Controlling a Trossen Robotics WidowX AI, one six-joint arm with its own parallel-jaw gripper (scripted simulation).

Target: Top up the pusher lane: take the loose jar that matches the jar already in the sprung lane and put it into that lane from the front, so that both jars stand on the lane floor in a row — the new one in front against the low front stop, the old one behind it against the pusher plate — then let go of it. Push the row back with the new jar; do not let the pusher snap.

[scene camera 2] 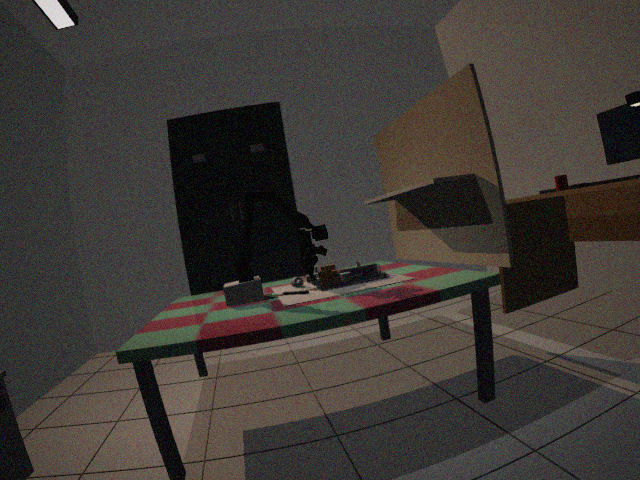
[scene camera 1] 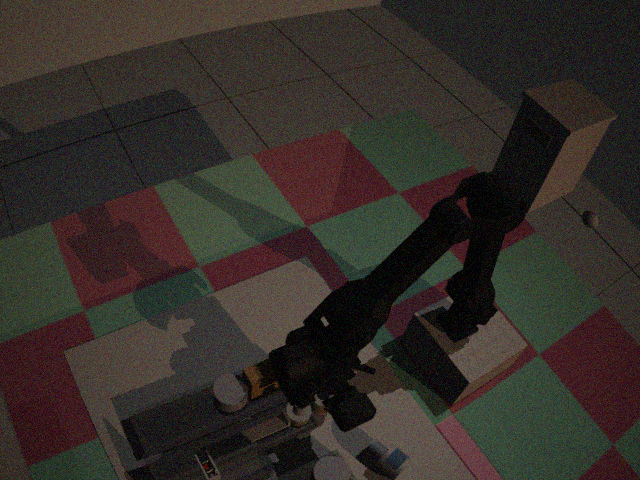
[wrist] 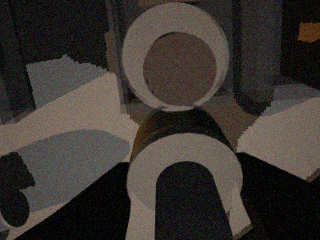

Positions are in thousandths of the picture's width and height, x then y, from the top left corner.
Labels:
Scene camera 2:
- pale mat: 491, 614
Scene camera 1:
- my gripper: 504, 830
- round can: 360, 816
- pale mat: 357, 689
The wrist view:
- my gripper: 570, 698
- capped jar: 573, 715
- capped jar: 539, 260
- pale mat: 242, 556

